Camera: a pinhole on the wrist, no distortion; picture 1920 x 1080 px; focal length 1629.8 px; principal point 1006.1 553.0 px. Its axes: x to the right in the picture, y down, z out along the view. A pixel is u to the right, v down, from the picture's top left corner.
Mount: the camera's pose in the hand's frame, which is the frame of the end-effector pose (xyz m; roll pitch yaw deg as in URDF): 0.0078 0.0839 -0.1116 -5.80 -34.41 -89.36
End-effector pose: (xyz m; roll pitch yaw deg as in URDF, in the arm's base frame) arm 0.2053 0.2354 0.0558 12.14 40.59 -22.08
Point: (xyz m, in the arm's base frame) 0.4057 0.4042 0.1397
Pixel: 837 586
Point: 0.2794 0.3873 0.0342
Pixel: 572 645
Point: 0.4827 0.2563 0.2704
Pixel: 1591 566
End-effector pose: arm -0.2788 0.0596 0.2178 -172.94 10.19 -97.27
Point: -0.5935 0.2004 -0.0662
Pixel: 917 197
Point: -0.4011 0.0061 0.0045
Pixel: 1716 959
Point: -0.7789 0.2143 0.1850
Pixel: outside the picture
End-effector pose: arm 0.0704 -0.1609 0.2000 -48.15 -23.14 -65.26
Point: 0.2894 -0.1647 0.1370
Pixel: 1096 784
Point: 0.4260 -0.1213 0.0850
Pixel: 738 628
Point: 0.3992 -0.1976 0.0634
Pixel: 506 911
